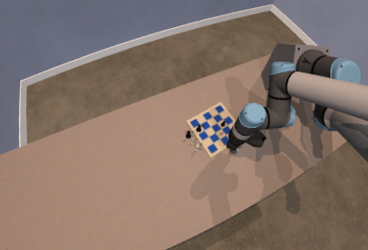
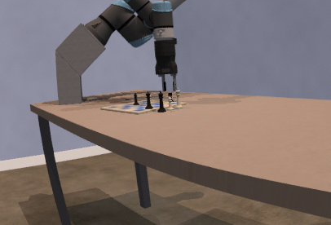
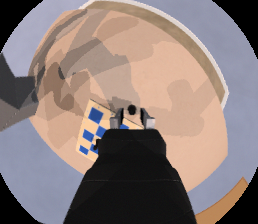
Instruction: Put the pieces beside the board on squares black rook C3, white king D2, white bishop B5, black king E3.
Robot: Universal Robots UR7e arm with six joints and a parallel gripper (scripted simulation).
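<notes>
Right now my hand is 3 cm short of the chessboard, 14 cm to the left of it and 6 cm above it. The rest, counted from my hand: white king: 16 cm ahead, 7 cm to the right, 3 cm below; black king: 18 cm ahead, 14 cm to the right, 3 cm below; white bishop: 17 cm ahead, 11 cm to the right, 4 cm below.
</notes>
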